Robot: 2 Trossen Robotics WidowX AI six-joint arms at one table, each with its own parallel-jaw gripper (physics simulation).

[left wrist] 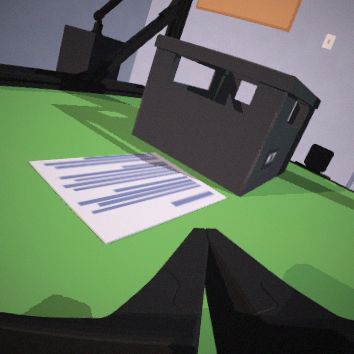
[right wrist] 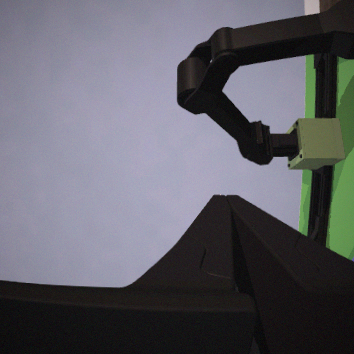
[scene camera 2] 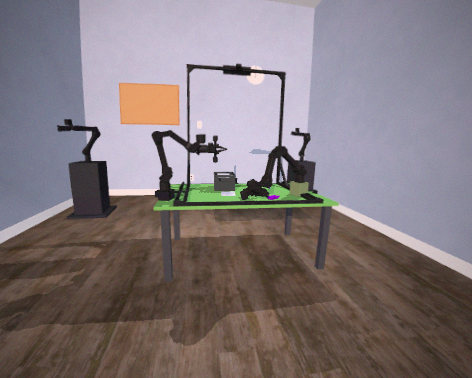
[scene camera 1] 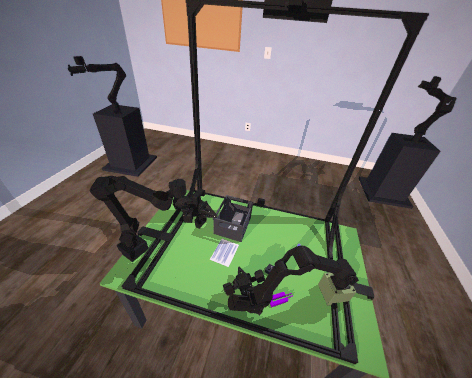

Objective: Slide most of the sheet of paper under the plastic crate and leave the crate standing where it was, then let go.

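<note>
The dark grey crate [scene camera 1: 229,231] [scene camera 2: 224,185] [left wrist: 195,120] stands upright near the table's back. The white sheet of paper [scene camera 1: 224,253] [scene camera 2: 228,193] [left wrist: 115,195] with blue stripes lies flat in front of it. Its far edge runs close along the crate's base, and no overlap shows. My left gripper [scene camera 1: 240,270] [left wrist: 203,238] is shut and empty, short of the paper on the near side, pointing toward the crate. Its tips are hard to make out in scene camera 1. My right gripper [scene camera 1: 214,216] [scene camera 2: 225,148] [right wrist: 223,206] is shut and empty, raised high above the table.
A purple object [scene camera 1: 279,299] [scene camera 2: 273,197] lies beside the left gripper. An olive box [scene camera 1: 330,292] [scene camera 2: 299,188] [right wrist: 322,142] is at the left arm's base. A small blue thing [scene camera 1: 299,245] lies behind the left arm. Black rails and an overhead frame [scene camera 1: 196,100] [scene camera 2: 188,125] border the table.
</note>
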